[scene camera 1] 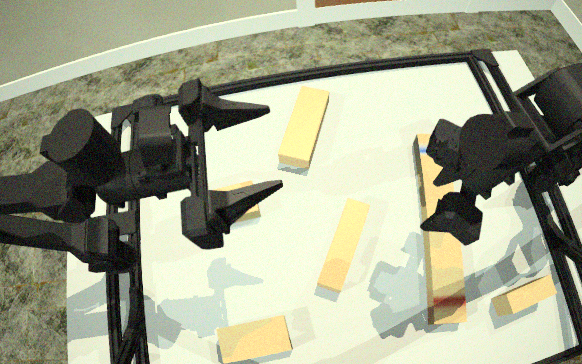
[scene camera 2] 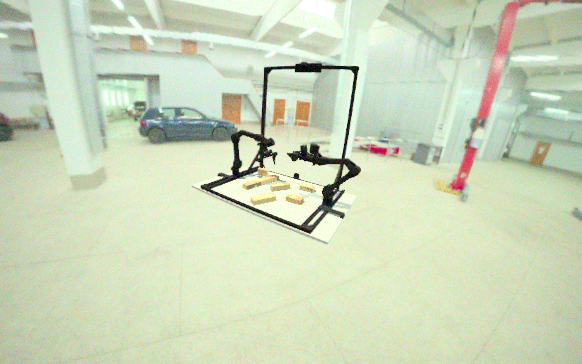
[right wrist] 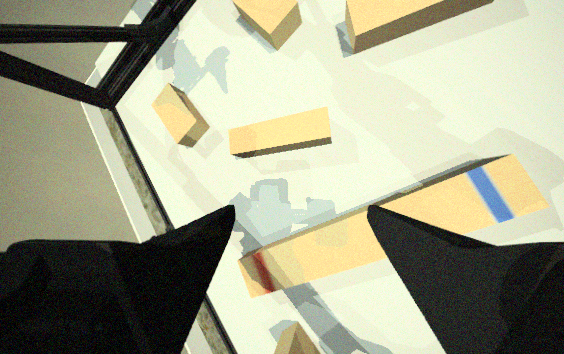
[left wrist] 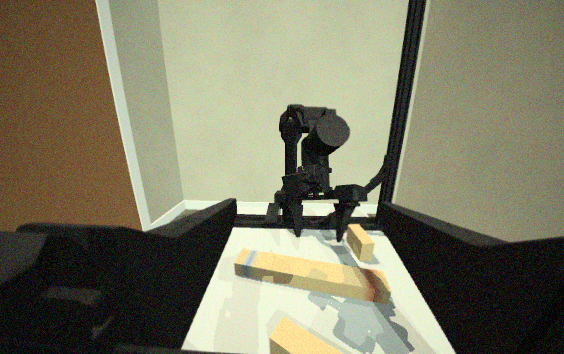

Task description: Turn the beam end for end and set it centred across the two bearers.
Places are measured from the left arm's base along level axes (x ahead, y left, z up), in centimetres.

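Where they show: left gripper, fingertip midpoint: (scene camera 1: 275,143) (scene camera 2: 289,152) (left wrist: 307,206); right gripper, fingertip midpoint: (scene camera 1: 428,205) (scene camera 2: 269,166) (right wrist: 300,211) (left wrist: 316,239); left arm's base, origin of the base link: (scene camera 1: 121,257) (scene camera 2: 327,204); right arm's base, origin of the base link: (scene camera 1: 541,178) (scene camera 2: 235,175) (left wrist: 289,219).
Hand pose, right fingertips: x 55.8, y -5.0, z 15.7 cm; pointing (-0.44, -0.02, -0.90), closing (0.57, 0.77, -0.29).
Things, the pixels of their top centre, and the offset from my right fingertips.
- long wooden beam, middle of its top: (right wrist: 357,240) (scene camera 1: 443,221) (left wrist: 307,267) (scene camera 2: 262,179) dz -13.8, dx +7.6, dy +0.5 cm
- narrow block, middle of its top: (right wrist: 274,132) (scene camera 1: 344,242) (scene camera 2: 280,184) dz -13.2, dx -12.0, dy +0.3 cm
- short block, middle of its top: (scene camera 1: 253,339) (right wrist: 172,112) (scene camera 2: 307,185) dz -13.8, dx -30.7, dy -13.8 cm
- small block, middle of its top: (scene camera 1: 532,293) (left wrist: 360,233) (scene camera 2: 263,169) dz -11.3, dx +20.2, dy -17.7 cm
The long wooden beam (scene camera 1: 446,265) (scene camera 2: 256,183) (left wrist: 310,275) (right wrist: 320,250) lies flat, its blue band at the top and red band at the bottom in scene camera 1. Which blocks are the two bearers is not clear. Candidates are a block (scene camera 1: 300,127) (right wrist: 415,20), a narrow block (scene camera 1: 345,245) (right wrist: 280,130), a short block (scene camera 1: 255,339) (right wrist: 175,115) and another (scene camera 1: 253,212) (right wrist: 267,20). My right gripper (scene camera 1: 429,205) (left wrist: 316,239) (right wrist: 300,211) is open and empty above the beam. My left gripper (scene camera 1: 276,146) is open and empty, high above the left-hand blocks.
Another small block (scene camera 1: 525,296) (left wrist: 360,242) lies right of the beam's red end in scene camera 1. A black frame (scene camera 1: 350,69) borders the white table, and its tall arch (scene camera 2: 264,105) rises in scene camera 2.
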